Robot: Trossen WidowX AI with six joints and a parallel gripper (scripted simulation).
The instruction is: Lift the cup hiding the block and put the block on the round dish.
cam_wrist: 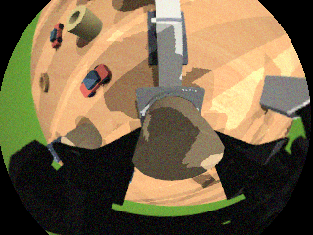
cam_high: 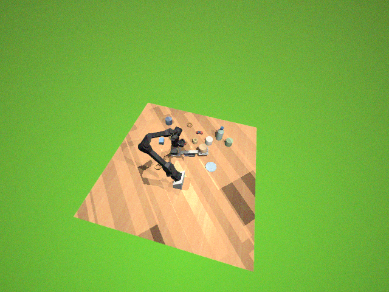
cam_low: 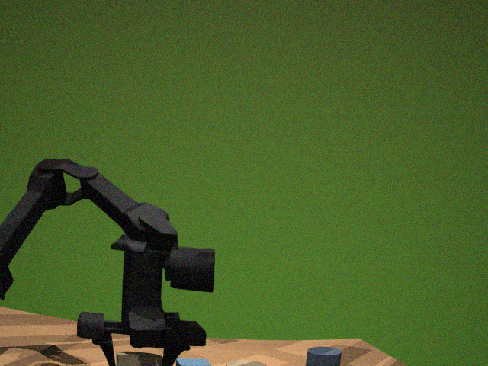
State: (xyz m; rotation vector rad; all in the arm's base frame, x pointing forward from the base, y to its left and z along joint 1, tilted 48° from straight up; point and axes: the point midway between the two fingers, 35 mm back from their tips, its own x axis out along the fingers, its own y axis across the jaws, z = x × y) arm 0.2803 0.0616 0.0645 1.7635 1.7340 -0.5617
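Right now my gripper tip is 1 cm above the grey block. Also, from my gripper tip: blue block 10 cm ahead, 16 cm to the left, 3 cm below; then grey balance 2 cm ahead, 13 cm to the right, 1 cm below; then tan holed cylinder 16 cm ahead, 17 cm to the right, 3 cm below.
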